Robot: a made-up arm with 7 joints. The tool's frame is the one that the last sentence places. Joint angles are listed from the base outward.
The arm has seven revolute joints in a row. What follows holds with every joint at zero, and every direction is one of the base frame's.
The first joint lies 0.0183 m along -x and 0.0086 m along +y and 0.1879 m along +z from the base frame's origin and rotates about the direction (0, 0.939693, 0.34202), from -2.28 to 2.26 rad.
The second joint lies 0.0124 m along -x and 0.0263 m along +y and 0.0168 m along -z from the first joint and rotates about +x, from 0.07 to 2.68 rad.
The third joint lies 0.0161 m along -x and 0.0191 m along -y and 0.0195 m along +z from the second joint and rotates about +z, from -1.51 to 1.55 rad.
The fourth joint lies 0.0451 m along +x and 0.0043 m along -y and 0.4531 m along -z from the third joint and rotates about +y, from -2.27 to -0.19 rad.
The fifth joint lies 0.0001 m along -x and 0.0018 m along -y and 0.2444 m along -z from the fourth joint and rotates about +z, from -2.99 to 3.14 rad.
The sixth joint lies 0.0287 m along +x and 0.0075 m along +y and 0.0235 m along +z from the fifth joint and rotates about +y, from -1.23 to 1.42 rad.
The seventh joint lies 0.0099 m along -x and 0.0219 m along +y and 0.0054 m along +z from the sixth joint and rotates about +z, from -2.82 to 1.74 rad.
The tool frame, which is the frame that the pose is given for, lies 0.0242 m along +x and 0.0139 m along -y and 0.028 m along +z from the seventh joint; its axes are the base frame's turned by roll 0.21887, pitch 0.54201 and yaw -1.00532 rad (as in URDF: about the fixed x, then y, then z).
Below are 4 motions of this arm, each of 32 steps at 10 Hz.
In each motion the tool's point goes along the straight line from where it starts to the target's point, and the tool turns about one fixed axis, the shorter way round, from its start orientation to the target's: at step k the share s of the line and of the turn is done. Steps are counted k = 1, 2, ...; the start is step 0. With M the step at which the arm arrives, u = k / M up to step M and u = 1 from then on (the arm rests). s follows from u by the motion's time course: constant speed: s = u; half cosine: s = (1 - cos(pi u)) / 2; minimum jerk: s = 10 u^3 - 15 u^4 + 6 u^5.
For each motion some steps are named. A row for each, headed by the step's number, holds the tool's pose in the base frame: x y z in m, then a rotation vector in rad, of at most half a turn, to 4 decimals.
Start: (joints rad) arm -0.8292 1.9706 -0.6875 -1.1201 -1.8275 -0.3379 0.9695
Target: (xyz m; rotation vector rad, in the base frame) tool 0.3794 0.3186 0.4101 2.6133 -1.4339 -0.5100
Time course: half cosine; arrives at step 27
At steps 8, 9, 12, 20, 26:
8: 0.2408 0.4699 0.3360 -2.4203 -0.4508 1.4820
9: 0.2492 0.4607 0.3405 -2.4827 -0.3384 1.4498
12: 0.2776 0.4298 0.3556 -2.6611 0.0535 1.3178
20: 0.3522 0.3483 0.3955 2.7867 -1.1181 -0.7771
26: 0.3788 0.3192 0.4098 2.6176 -1.4275 -0.5158

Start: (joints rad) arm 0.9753 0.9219 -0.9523 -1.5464 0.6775 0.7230 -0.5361
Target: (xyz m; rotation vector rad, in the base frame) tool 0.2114 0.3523 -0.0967 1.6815 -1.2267 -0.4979
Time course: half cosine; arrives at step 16
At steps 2, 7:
2: -0.3083 0.2073 -0.1425 -0.1530 0.4191 -1.9670
7: -0.1114 0.2622 -0.1251 0.6570 -0.2595 -1.6329

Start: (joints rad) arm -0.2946 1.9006 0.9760 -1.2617 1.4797 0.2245 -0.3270
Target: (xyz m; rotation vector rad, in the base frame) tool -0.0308 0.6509 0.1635 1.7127 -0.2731 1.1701
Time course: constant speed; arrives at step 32
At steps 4, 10, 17, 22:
4: -0.0045 0.4650 0.4772 1.9329 -1.4790 0.3829
10: -0.0101 0.5049 0.4100 1.9294 -1.2276 0.5814
17: -0.0167 0.5513 0.3316 1.8937 -0.9276 0.7927
22: -0.0214 0.5845 0.2756 1.8486 -0.7104 0.9301

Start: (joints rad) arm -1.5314 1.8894 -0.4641 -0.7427 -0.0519 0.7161 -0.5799
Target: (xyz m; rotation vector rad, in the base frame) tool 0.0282 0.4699 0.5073 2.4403 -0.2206 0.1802
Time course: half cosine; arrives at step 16
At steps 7, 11, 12, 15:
7: 0.1008 0.4756 0.5191 2.3503 0.4823 0.1082
11: 0.0552 0.4720 0.5117 2.4245 0.0437 0.1543
12: 0.0460 0.4713 0.5102 2.4323 -0.0461 0.1633
15: 0.0294 0.4700 0.5075 2.4401 -0.2091 0.1791

